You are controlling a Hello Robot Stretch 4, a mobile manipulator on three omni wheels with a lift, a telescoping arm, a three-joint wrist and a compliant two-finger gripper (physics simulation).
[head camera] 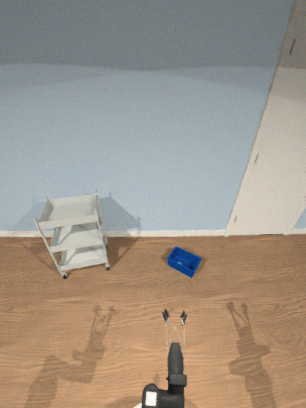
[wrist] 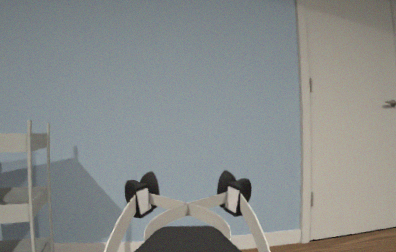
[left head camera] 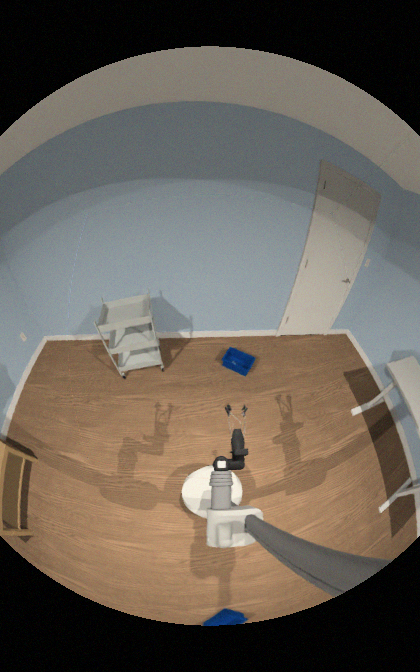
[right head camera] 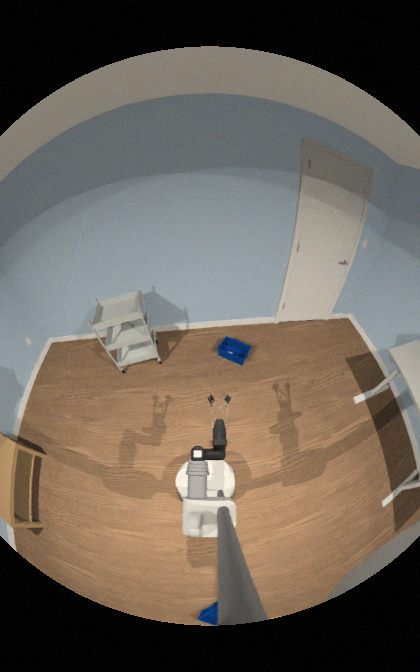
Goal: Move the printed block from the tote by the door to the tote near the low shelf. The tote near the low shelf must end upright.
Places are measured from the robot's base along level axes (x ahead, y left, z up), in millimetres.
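Pixels of known places: gripper, fingertip midpoint: (head camera: 174, 310) (wrist: 188, 186) (left head camera: 235, 404); robot's base, origin of the base link: (left head camera: 210, 490).
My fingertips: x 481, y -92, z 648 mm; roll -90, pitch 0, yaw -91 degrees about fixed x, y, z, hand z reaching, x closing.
For each thing: its middle in the pictures, then the offset to it from my fingertips. "spot": a spot on its surface instead. Level surfaces: height alone.
- door, body centre: (left head camera: 237, 361) (head camera: 183, 261) dx +758, dy -176, dz -616 mm
- small pale spot, surface spot: (head camera: 180, 262) spot: dx +797, dy -152, dz -677 mm
- white desk, its level: dz +45 mm
The blue tote by the door (head camera: 180, 267) (left head camera: 234, 369) (right head camera: 231, 356) stands upright on the floor near the wall. A small pale spot (head camera: 180, 262) (right head camera: 230, 352) shows inside it, too small to tell clearly as the printed block. My gripper (head camera: 174, 316) (left head camera: 236, 410) (right head camera: 219, 399) (wrist: 188, 186) is open and empty, in the air on the near side of this tote. A second blue tote (left head camera: 226, 618) (right head camera: 210, 614) shows in part at the bottom edge of both side head views, behind my base; its posture cannot be told. The low shelf near it does not show.
A white three-tier cart (head camera: 70, 221) (left head camera: 132, 322) (right head camera: 120, 320) (wrist: 30, 185) stands left of the near-wall tote. The door (head camera: 270, 165) (left head camera: 330, 260) (right head camera: 325, 240) (wrist: 350, 125) is at the right. A white desk (left head camera: 407, 385) (right head camera: 409, 360) stands far right, and wooden furniture (left head camera: 4, 485) (right head camera: 6, 480) far left.
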